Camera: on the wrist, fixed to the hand. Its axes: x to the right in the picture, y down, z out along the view.
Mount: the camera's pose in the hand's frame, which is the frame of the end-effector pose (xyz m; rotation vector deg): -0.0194 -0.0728 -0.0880 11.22 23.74 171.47
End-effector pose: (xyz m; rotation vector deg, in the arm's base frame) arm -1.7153 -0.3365 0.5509 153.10 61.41 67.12
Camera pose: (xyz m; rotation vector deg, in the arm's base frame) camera -1.8248 -0.3131 0.5805 -47.50 112.43 -18.66
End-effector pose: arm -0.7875 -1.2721 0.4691 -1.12 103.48 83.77
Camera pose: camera -0.7891 -1.3781 0.4223 -84.83 -18.25 -49.34
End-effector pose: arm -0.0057 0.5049 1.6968 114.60 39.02 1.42
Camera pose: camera -0.0808 0.5927 1.6878 -60.94 125.48 -99.86
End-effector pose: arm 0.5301 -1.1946 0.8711 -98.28 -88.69 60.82
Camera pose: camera 0.5680 -1.1955 0.9806 100.51 -104.06 -40.96
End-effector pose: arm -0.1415 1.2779 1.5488 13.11 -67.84 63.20
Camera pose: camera -0.0290 1.2890 1.5235 78.76 0.81 -109.88
